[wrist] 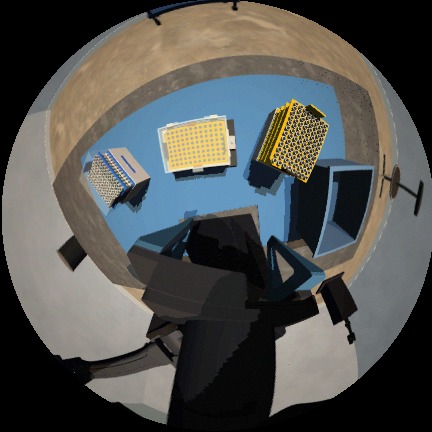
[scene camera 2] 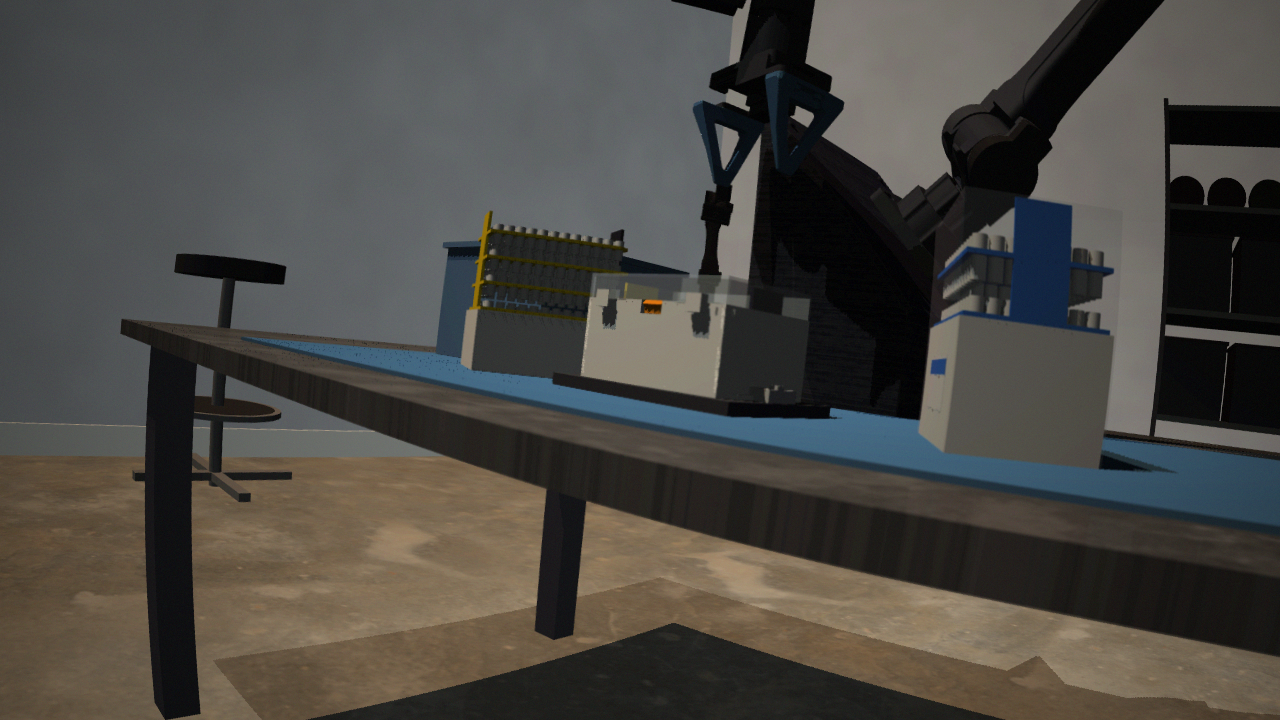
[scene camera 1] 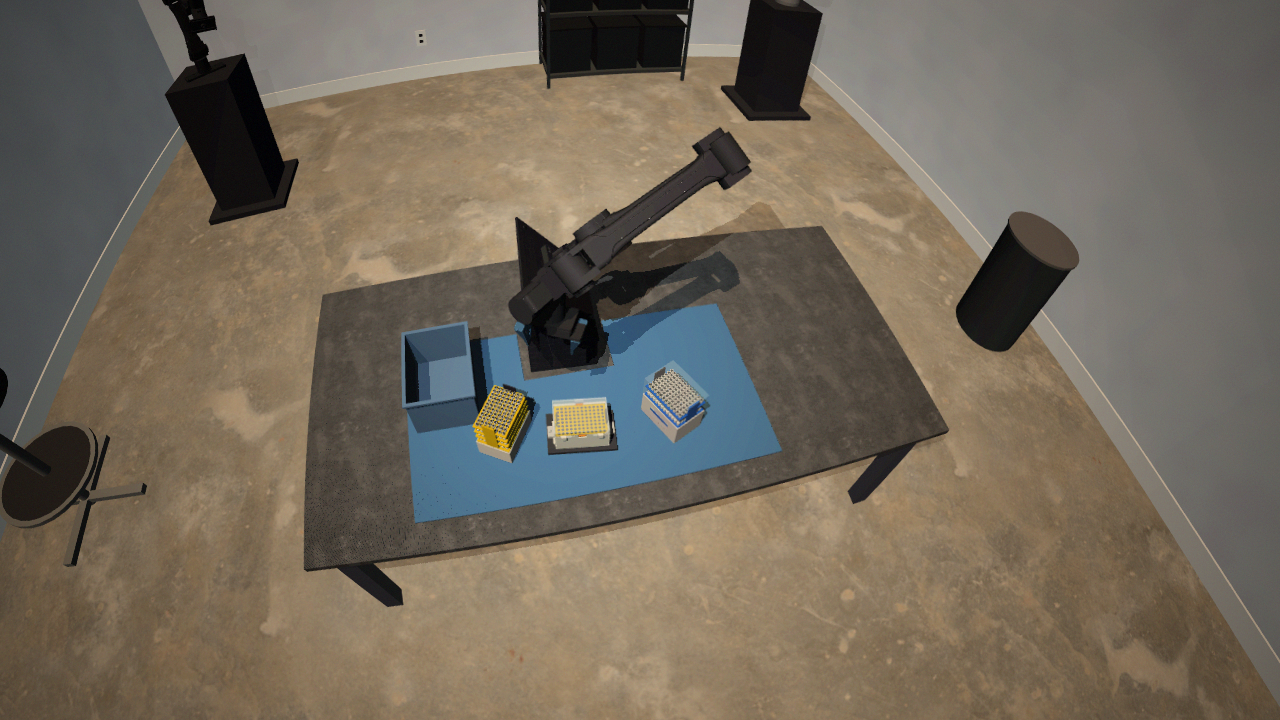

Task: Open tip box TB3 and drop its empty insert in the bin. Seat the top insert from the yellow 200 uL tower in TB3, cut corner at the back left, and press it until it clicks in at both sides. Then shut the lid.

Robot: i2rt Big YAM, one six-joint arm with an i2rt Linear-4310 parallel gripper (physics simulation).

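A pale tip box (scene camera 1: 581, 438) (scene camera 2: 648, 349) (wrist: 197, 145), its label not readable, sits on a dark base plate (scene camera 2: 626, 394) near the mat's middle. Its clear lid looks shut over a yellow insert. The yellow tower (scene camera 1: 503, 411) (scene camera 2: 547, 264) (wrist: 302, 140) stands beside it, turned at an angle, with several stacked inserts full of tips. The blue-grey open bin (scene camera 1: 438, 412) (scene camera 2: 456, 295) (wrist: 345, 163) stands behind the yellow tower, on the side away from the tip box. My gripper (scene camera 2: 755, 178) (wrist: 232, 230) is open and empty, above and behind the tip box. In scene camera 1 the arm hides its fingers.
A second tower with blue inserts (scene camera 1: 675, 402) (scene camera 2: 1015, 385) (wrist: 112, 175) and a clear cover stands on the box's other side. The arm's base and a tall black panel (scene camera 2: 832, 268) stand behind the boxes. The blue mat (scene camera 1: 519, 497) lies on the dark table (scene camera 1: 832, 340).
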